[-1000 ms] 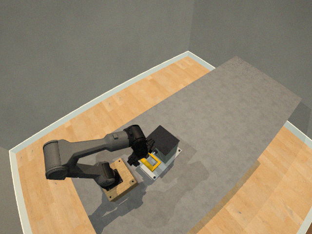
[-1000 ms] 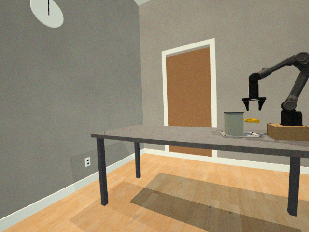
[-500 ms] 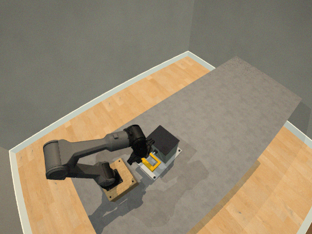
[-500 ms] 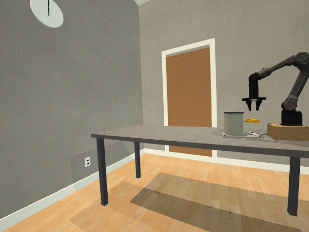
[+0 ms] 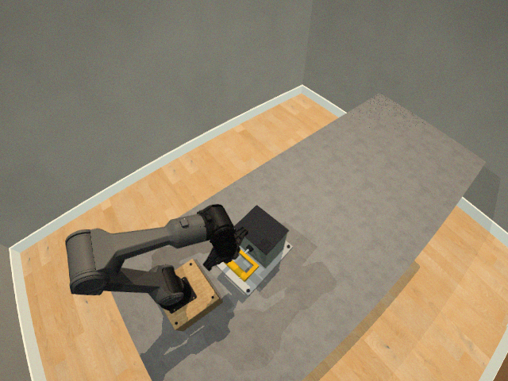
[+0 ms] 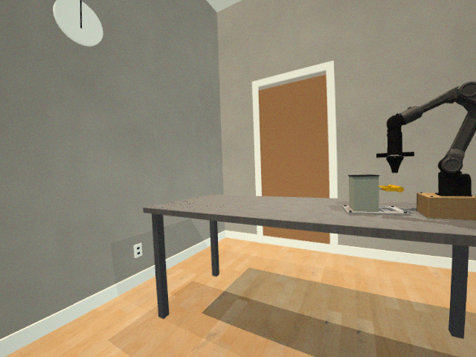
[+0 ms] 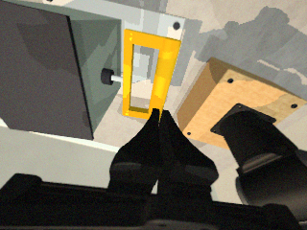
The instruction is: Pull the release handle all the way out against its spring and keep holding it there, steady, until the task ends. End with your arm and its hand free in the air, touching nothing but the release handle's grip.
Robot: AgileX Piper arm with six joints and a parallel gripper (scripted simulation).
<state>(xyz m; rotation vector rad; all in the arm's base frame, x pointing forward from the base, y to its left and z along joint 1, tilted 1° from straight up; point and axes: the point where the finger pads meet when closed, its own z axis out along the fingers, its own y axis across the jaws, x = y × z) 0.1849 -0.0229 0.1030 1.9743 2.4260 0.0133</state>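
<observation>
Now: the yellow release handle 50 mm ahead of my hand, 10 mm to the left of it and 80 mm below it. From my hand the other things lie so: light baseplate: 90 mm ahead, 20 mm to the left, 180 mm below.
</observation>
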